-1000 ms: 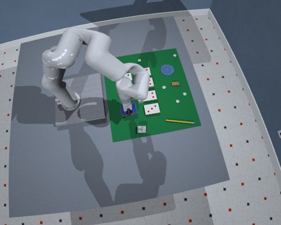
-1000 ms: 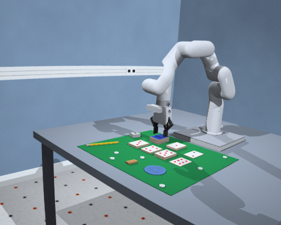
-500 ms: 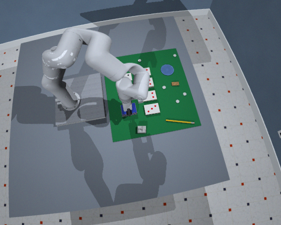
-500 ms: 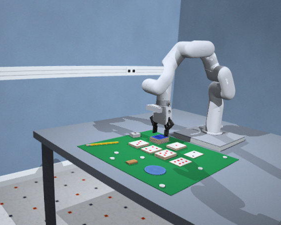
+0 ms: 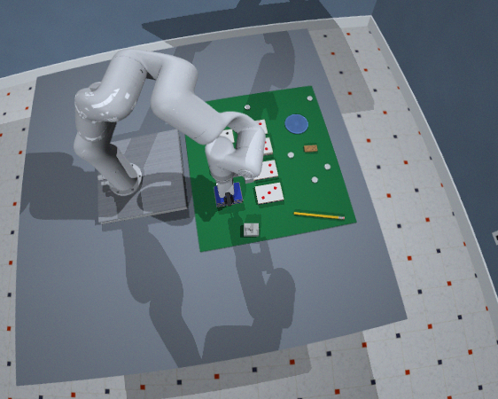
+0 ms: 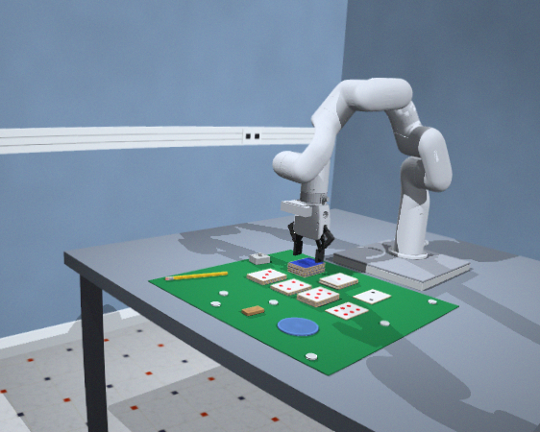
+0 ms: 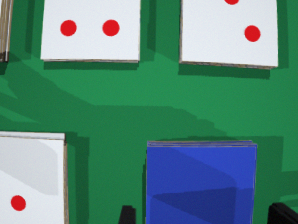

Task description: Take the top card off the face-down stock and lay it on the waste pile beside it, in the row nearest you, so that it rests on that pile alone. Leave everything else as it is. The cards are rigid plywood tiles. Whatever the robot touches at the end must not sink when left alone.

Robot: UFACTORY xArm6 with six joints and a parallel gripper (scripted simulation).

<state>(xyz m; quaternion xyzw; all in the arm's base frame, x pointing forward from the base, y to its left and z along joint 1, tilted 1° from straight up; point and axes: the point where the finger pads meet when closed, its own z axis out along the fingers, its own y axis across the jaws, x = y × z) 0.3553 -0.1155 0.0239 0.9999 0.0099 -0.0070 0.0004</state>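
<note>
The black-dot card lies 10 mm ahead of my hand, 240 mm to the left of it and 50 mm below it. The rest, counted from my hand: pencil: 290 mm ahead, 130 mm to the right, 50 mm below; small box: 60 mm ahead, 140 mm to the right, 40 mm below.
</note>
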